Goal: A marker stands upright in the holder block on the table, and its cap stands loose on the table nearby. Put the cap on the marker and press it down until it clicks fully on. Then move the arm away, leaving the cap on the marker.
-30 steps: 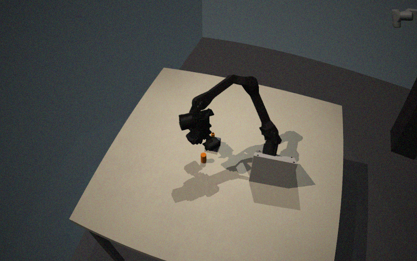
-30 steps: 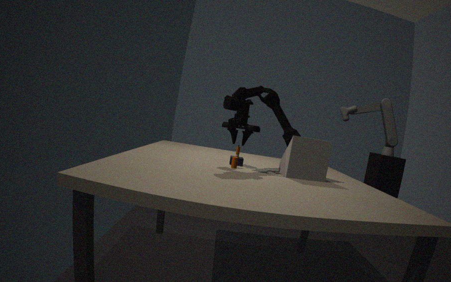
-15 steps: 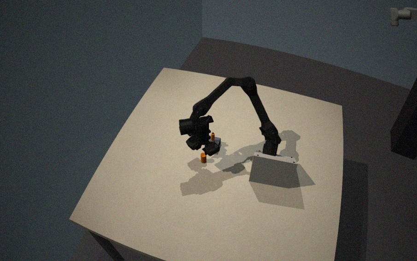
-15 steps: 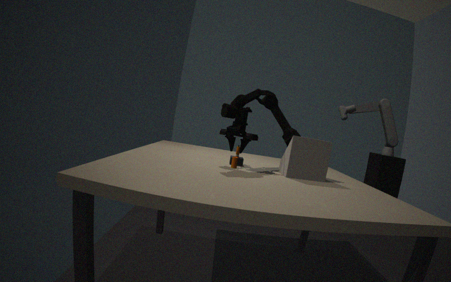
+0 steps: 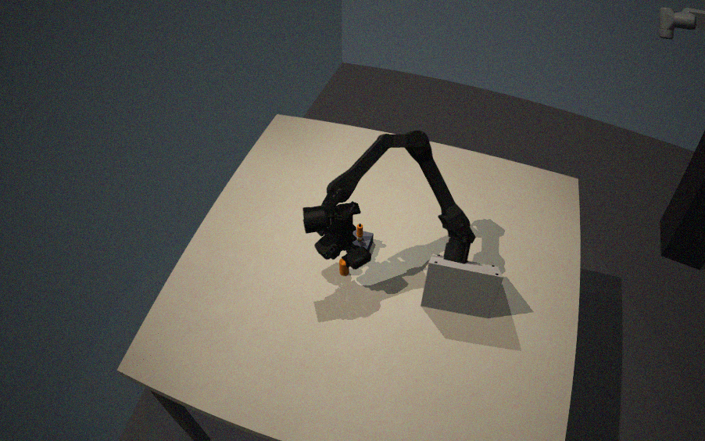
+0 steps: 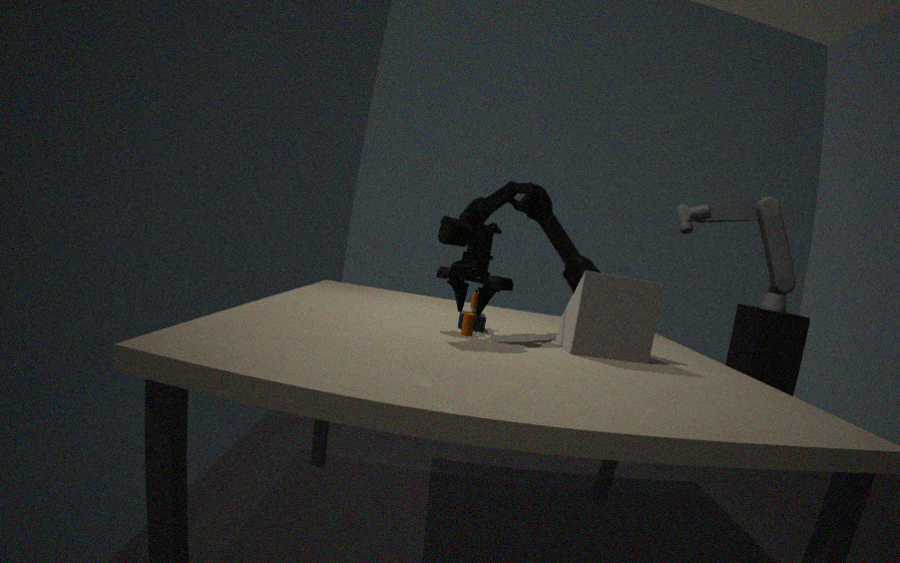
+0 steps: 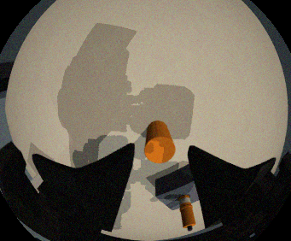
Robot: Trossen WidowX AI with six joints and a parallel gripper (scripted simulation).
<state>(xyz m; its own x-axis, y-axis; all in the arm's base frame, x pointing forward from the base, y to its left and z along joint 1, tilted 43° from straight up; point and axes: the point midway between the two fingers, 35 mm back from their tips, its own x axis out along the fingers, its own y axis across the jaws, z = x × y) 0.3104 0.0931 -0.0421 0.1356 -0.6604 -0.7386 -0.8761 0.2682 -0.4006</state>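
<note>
My gripper tip is now 3 cm above the orange marker cap.
</note>
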